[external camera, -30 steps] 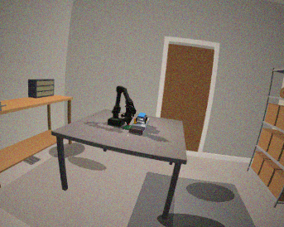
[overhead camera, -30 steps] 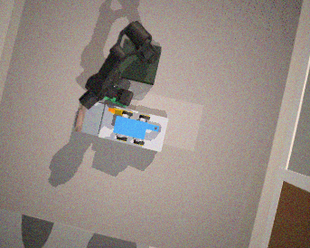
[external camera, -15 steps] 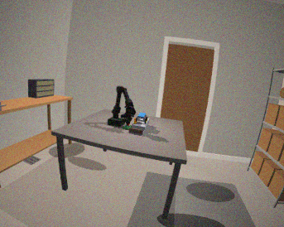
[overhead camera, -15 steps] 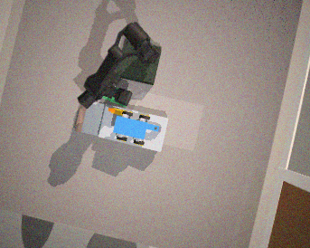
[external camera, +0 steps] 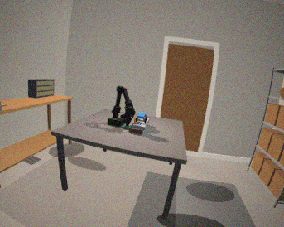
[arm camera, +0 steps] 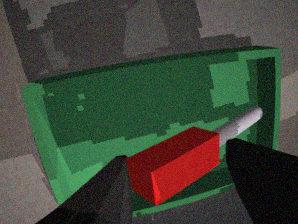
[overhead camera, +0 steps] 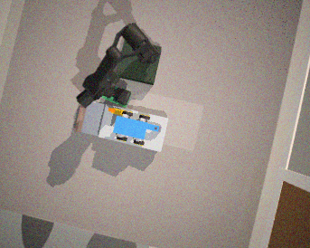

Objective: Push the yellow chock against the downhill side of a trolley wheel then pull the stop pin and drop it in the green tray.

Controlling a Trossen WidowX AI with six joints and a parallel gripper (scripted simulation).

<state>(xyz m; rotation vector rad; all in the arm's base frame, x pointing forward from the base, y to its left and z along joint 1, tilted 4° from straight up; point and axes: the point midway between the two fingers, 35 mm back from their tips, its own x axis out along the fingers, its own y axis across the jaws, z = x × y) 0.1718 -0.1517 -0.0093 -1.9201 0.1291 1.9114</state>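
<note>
The green tray lies 40 mm below my gripper tip. The rest, counted from my gripper tip: yellow chock (80 mm ahead, 20 mm to the left, 50 mm above); then brown end stop (100 mm ahead, 150 mm to the right); then red-headed stop pin (10 mm ahead, 20 mm to the left, 10 mm below).
</note>
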